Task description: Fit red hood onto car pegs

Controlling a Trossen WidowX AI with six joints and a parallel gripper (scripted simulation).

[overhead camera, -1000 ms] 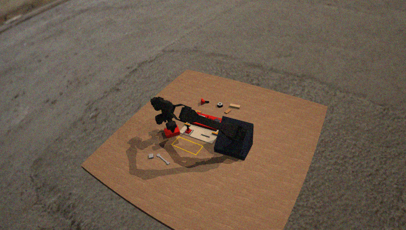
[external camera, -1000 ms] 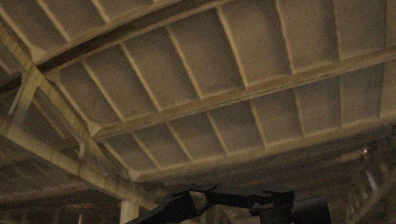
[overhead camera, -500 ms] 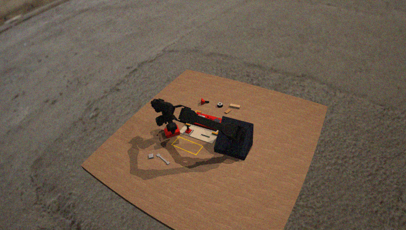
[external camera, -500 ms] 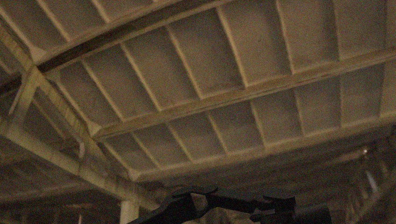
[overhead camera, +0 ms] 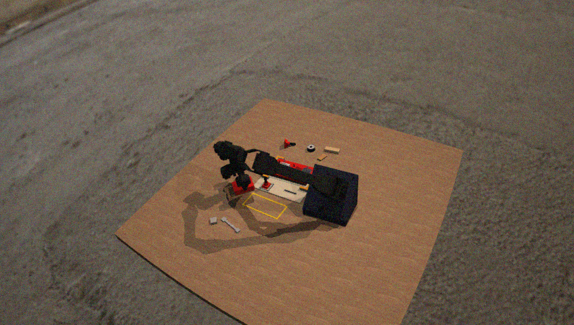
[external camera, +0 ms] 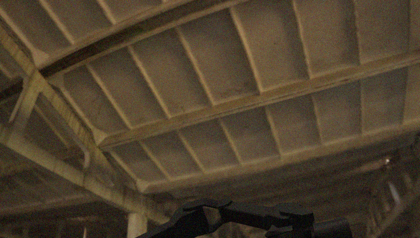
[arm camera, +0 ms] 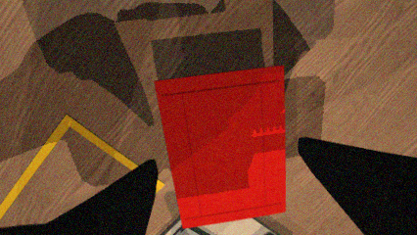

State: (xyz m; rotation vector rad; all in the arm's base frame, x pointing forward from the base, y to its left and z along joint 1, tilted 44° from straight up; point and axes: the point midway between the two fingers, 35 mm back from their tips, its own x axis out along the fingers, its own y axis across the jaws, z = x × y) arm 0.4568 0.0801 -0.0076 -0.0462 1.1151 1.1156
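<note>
Right now the red hood is 10 mm below my gripper tip. The rest, counted from my gripper tip: jig plate (160 mm behind, 140 mm to the right, 10 mm below).
</note>
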